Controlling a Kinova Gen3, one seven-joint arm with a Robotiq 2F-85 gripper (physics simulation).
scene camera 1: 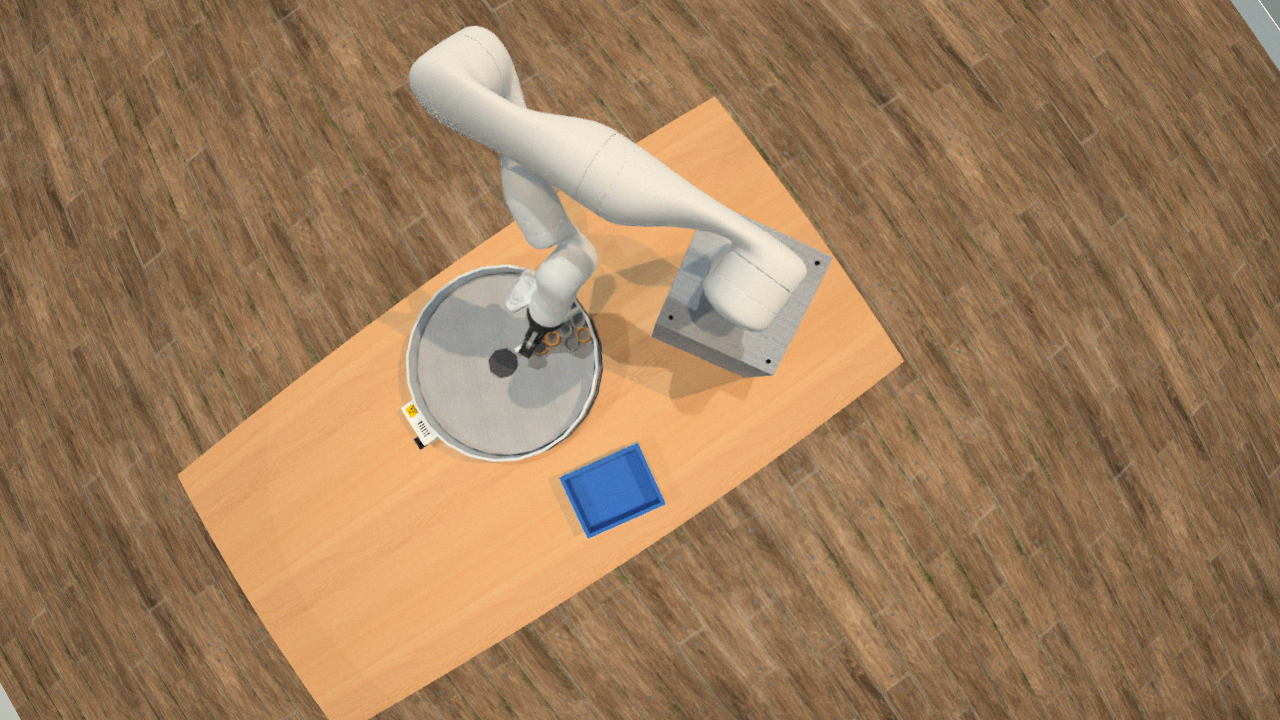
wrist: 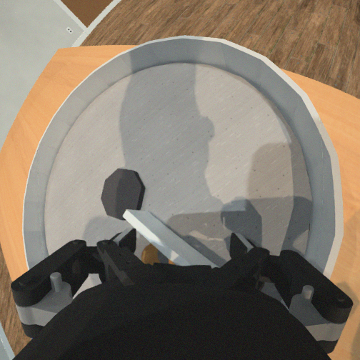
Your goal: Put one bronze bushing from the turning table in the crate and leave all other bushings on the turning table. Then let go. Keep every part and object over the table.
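Frame: origin at the arm's base, x right, y ahead, z up, level; centimetres.
Where they show: gripper, fingertip midpoint: (scene camera 1: pixel 536 333).
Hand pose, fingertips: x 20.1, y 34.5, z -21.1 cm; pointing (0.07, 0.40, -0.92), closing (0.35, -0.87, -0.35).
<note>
After its pixels a point has its place.
My gripper (scene camera 1: pixel 527 347) @[y 34.5, x 20.1, z -21.1 cm] (wrist: pixel 182 241) is open and low over the turning table (scene camera 1: pixel 465 407) @[y 57.3, x 19.9, z -22.9 cm] (wrist: pixel 235 100), with nothing held. A bronze bushing (scene camera 1: pixel 552 339) lies beside it, and another bronze bushing (scene camera 1: pixel 583 334) lies nearer the rim. A third bronze bushing (scene camera 1: pixel 541 349) is partly hidden next to the fingers. In the wrist view, part of a bronze bushing (wrist: pixel 149 253) shows between the fingers' sides, mostly hidden by the gripper body. The blue crate (scene camera 1: pixel 613 490) @[y 47.0, x -16.2, z -27.7 cm] stands apart from the turning table, with no bushing visible inside.
Grey bushings (scene camera 1: pixel 565 328) lie among the bronze ones. A pale bar (wrist: pixel 155 232) runs from near the dark hub (scene camera 1: pixel 503 362) @[y 44.1, x 21.0, z -22.1 cm] (wrist: pixel 122 194) and passes below the open fingers. The turning table has a raised rim. The arm's grey base block (scene camera 1: pixel 716 344) @[y 11.3, x -7.5, z -4.8 cm] stands at the right.
</note>
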